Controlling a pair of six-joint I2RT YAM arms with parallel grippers.
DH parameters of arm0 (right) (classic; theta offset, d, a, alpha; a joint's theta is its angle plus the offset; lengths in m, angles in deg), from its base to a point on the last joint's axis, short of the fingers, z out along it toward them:
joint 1: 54.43 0.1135 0.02 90
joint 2: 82.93 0 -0.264 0
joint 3: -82.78 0 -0.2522 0
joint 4: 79.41 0 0.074 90
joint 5: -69.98 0 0 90
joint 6: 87.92 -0.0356 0 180
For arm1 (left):
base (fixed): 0 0 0 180
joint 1: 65.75 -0.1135 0.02 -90
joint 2: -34.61 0 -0.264 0
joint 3: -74.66 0 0.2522 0
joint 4: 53.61 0 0.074 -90
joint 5: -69.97 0 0 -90
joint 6: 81.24 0.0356 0 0
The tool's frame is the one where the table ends.
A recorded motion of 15 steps. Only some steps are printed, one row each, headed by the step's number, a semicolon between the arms.
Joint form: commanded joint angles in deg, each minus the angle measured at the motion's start. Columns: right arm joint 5, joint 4, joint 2, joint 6, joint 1, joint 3; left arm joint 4, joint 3, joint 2, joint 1, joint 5, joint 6.
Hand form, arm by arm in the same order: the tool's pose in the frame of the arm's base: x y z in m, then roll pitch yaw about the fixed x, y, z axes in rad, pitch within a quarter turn. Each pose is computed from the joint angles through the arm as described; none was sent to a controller.
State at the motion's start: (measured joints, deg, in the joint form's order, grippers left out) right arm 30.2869 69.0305 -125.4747 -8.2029 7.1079 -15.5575; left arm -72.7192 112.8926 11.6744 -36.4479 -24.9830 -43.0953
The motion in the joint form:
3: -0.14 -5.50 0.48 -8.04 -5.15 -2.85; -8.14 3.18 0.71 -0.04 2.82 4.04
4: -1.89 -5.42 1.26 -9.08 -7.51 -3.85; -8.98 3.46 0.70 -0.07 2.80 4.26
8: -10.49 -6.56 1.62 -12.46 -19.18 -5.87; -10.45 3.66 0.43 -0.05 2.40 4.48
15: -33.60 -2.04 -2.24 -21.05 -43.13 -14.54; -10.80 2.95 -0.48 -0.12 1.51 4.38
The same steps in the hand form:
3: 0.0908 0.0872 0.4407 1.5820 1.2552 1.6900; 0.1060 -0.0609 0.2809 -1.7587 0.7222 -2.2441
4: 0.0932 0.0830 0.4370 1.5868 1.2387 1.6839; 0.1056 -0.0606 0.2810 -1.7724 0.7242 -2.2536
8: 0.1104 0.0698 0.4249 1.6938 1.2077 1.7294; 0.1055 -0.0609 0.2789 -1.8081 0.7218 -2.2851
15: 0.1663 0.0446 0.3742 1.9555 1.0490 1.9326; 0.1081 -0.0628 0.2723 -1.8512 0.7095 -2.3270

